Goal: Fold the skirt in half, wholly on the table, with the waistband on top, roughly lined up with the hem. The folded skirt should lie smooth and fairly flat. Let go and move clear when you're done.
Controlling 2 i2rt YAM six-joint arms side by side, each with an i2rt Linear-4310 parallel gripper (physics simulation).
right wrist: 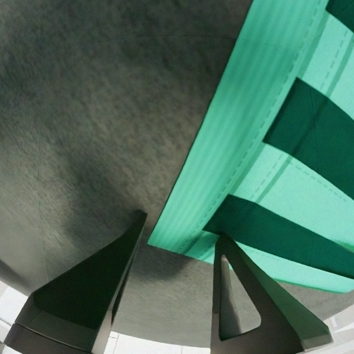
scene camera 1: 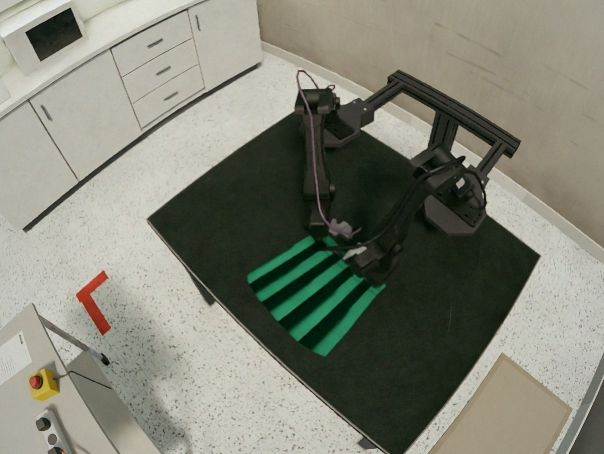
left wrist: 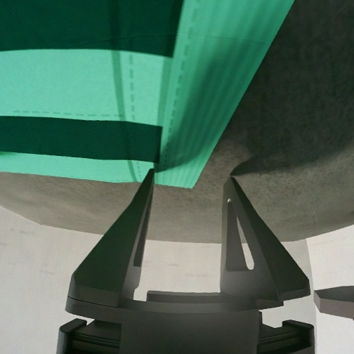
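Observation:
The green skirt with light and dark stripes (scene camera 1: 316, 294) (left wrist: 75, 85) (right wrist: 305, 170) lies spread flat and unfolded on the dark table (scene camera 1: 215, 225). Its waistband (left wrist: 210, 100) (right wrist: 225, 125) is on the side nearest the arms and its curved hem is at the lower left in the scene view. My left gripper (left wrist: 191, 176) is open and empty, its fingertips either side of one waistband corner, seemingly just above it. My right gripper (right wrist: 183, 229) is open and empty at the other waistband end, its tips either side of the corner. In the scene view the arms hide both sets of fingertips.
The two arms reach in from the bases at the table's far side, close together over the waistband edge. A black frame (scene camera 1: 452, 110) stands behind them. A grey bench with a yellow emergency-stop box (scene camera 1: 45, 385) stands at the lower left, away from the table.

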